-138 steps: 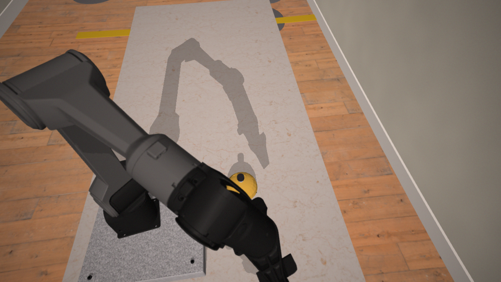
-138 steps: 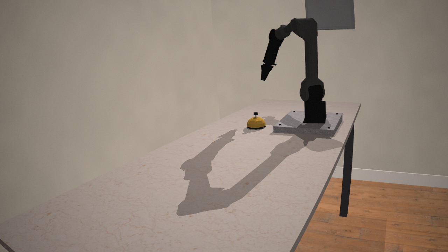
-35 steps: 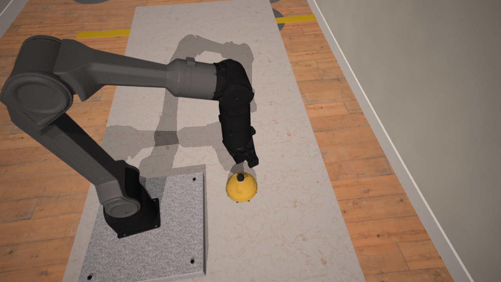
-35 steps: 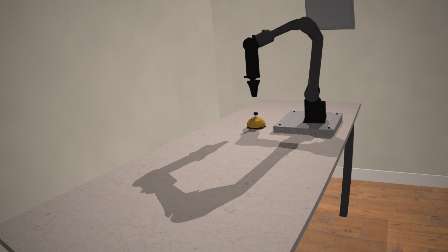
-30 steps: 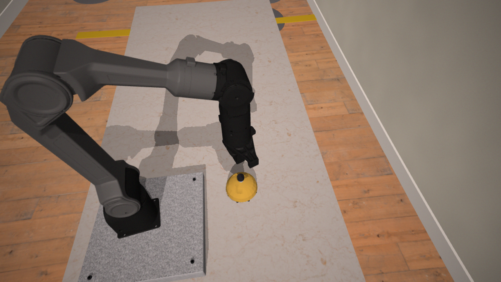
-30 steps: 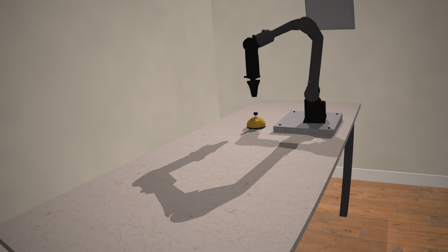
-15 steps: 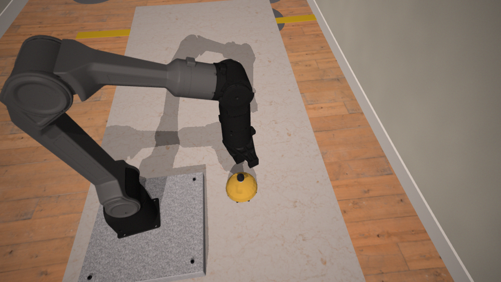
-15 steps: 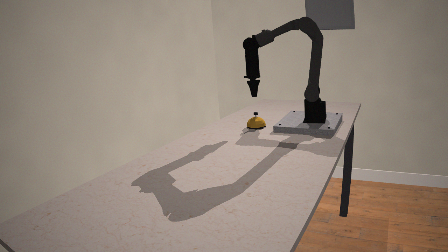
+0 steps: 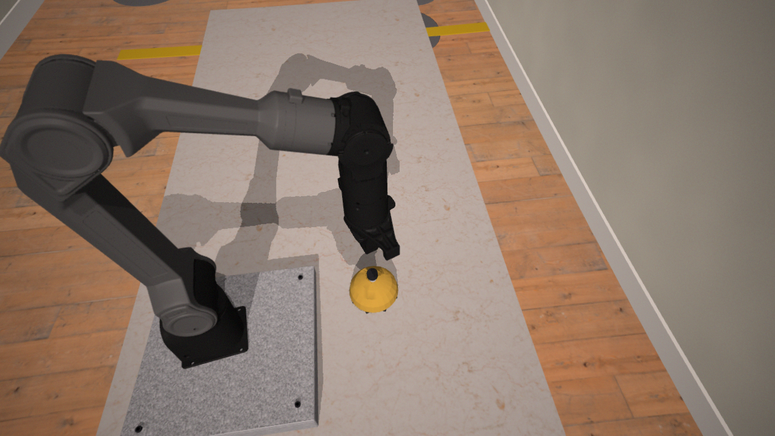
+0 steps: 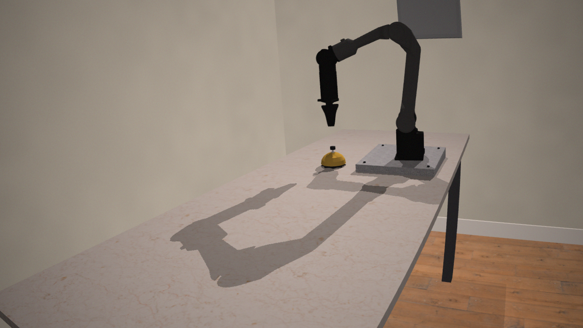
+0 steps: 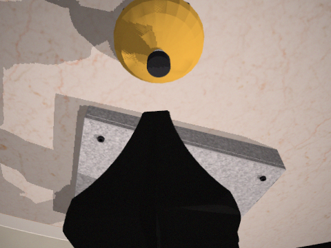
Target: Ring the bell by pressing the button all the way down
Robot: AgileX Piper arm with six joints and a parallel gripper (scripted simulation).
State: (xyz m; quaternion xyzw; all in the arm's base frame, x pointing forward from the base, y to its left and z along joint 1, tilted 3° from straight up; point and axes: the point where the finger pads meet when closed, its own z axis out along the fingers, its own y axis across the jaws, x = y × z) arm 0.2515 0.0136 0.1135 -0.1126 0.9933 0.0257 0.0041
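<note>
My hand is 90 mm above the small black button. The rest, counted from my hand: yellow dome bell 100 mm below.
</note>
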